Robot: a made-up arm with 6 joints.
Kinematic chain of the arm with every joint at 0, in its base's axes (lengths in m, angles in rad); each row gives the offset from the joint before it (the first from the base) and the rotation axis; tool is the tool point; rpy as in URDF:
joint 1: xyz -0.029 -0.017 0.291 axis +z
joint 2: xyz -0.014 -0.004 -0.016 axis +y
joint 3: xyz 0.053 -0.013 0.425 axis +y
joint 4: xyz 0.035 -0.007 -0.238 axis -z
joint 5: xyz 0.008 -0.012 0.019 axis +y
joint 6: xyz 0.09 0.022 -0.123 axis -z
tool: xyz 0.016 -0.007 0.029 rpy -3.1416 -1.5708 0
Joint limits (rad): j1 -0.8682..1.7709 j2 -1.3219..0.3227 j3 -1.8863..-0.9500 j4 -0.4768..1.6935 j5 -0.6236..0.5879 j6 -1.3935..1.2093
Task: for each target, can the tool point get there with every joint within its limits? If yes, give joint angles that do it. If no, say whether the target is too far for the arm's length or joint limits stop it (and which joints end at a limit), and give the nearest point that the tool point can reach.
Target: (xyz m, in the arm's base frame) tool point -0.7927 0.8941 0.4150
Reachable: no: too far | nearest point -0.4390 0.4395 0.6508 | short by 0.622 m
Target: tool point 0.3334 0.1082 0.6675
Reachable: yes | joints 0.3487 -0.0190 -1.0662 -0.0384 0.1432 -0.6414
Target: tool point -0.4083 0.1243 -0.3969
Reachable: no: joint limits stop it (at a limit: joint 1, joint 2, joint 3, joint 4, joint 5, joint 6) | nearest point -0.1288 0.3965 0.4100 | short by 0.896 m
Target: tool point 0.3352 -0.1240 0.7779
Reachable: yes | joints -0.3110 0.0864 -1.3491 -0.2344 -0.4042 0.1451
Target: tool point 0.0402 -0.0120 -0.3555
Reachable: no: joint limits stop it (at a limit: joint 2, joint 3, joint 4, joint 5) | nearest point 0.3707 0.0119 0.3917 | short by 0.817 m
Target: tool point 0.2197 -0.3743 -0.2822
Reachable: no: joint limits stop it (at a limit: joint 2, joint 3, joint 4, joint 5) | nearest point 0.2030 -0.3503 0.3909 | short by 0.674 m
